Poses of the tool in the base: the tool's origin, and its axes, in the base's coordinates. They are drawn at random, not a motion.
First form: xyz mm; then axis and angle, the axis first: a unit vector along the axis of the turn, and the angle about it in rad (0 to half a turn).
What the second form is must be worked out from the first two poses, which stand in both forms.
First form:
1: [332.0, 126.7, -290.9, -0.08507, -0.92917, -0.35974, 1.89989]
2: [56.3, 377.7, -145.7, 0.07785, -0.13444, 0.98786, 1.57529]
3: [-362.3, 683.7, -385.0, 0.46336, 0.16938, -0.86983, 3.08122]
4: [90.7, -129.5, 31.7, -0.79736, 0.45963, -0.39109, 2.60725]
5: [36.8, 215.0, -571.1, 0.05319, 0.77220, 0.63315, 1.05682]
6: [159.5, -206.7, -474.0, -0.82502, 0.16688, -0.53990, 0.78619]
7: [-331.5, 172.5, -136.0, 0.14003, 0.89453, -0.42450, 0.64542]
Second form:
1:
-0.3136, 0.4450, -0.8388, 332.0
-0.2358, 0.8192, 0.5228, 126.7
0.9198, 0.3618, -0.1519, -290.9
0, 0, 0, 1

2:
0.0016, -0.9984, -0.0572, 56.3
0.9773, 0.0137, -0.2113, 377.7
0.2117, -0.0556, 0.9758, -145.7
0, 0, 0, 1

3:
-0.5692, 0.2093, -0.7951, -362.3
0.1043, -0.9409, -0.3224, 683.7
-0.8156, -0.2664, 0.5137, -385.0
0, 0, 0, 1

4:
0.3223, -0.4827, 0.8143, 90.7
-0.8811, -0.4675, 0.0716, -129.5
0.3461, -0.7405, -0.5760, 31.7
0, 0, 0, 1

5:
0.4931, -0.5305, 0.6895, 36.8
0.5722, 0.7948, 0.2022, 215.0
-0.6553, 0.2949, 0.6954, -571.1
0, 0, 0, 1

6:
0.9063, 0.3417, 0.2488, 159.5
-0.4225, 0.7147, 0.5574, -206.7
0.0126, -0.6103, 0.7921, -474.0
0, 0, 0, 1

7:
0.8028, 0.2805, 0.5261, -331.5
-0.2302, 0.9598, -0.1606, 172.5
-0.5500, 0.0078, 0.8351, -136.0
0, 0, 0, 1

